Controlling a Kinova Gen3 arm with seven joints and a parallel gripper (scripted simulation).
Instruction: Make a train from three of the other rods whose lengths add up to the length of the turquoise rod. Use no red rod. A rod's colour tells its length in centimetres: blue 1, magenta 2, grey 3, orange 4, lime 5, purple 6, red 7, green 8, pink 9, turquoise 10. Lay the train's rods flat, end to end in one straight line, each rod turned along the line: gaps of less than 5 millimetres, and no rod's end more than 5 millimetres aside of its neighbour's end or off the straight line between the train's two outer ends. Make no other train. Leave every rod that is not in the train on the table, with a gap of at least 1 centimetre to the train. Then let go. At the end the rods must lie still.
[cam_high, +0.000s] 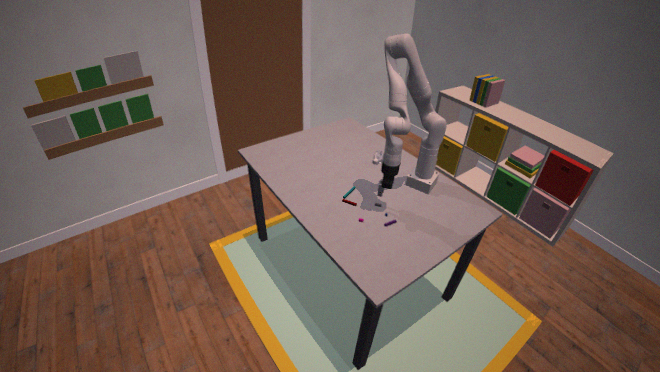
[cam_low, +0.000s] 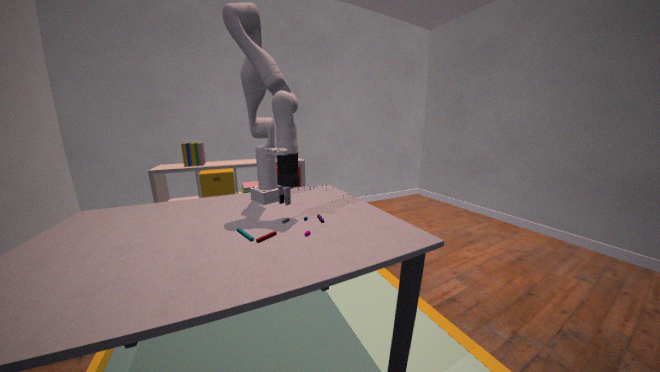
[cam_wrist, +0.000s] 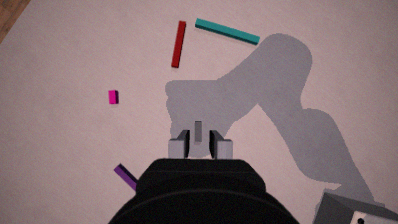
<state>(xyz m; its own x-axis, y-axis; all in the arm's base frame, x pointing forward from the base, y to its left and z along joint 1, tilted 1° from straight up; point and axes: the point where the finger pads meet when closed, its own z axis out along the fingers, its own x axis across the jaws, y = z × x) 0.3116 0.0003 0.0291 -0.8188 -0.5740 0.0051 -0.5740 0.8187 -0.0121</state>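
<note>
My hand is 80 mm above the grey rod. Round my hand: red rod (100 mm ahead, 90 mm to the right, 80 mm below); then blue rod (20 mm ahead, 70 mm to the left, 80 mm below); then purple rod (40 mm ahead, 120 mm to the left, 80 mm below).
</note>
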